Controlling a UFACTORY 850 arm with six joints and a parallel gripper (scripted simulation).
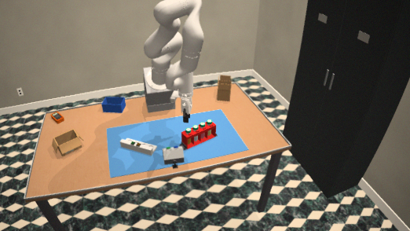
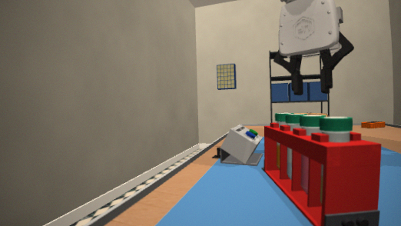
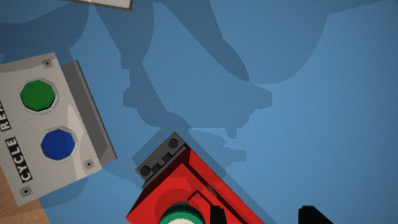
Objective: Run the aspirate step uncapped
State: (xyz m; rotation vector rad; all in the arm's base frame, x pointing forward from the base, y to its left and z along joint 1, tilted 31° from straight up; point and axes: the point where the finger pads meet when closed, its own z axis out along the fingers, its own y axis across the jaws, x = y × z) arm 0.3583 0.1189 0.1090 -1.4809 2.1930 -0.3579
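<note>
The green cap is 1 cm behind my hand, 15 cm to the left of it and 6 cm below it. Also, from my hand: green ready key 13 cm ahead, 13 cm to the right, 11 cm below; blue cycle key 13 cm ahead, 9 cm to the right, 11 cm below; tube cap 5 cm ahead, 6 cm below.
</note>
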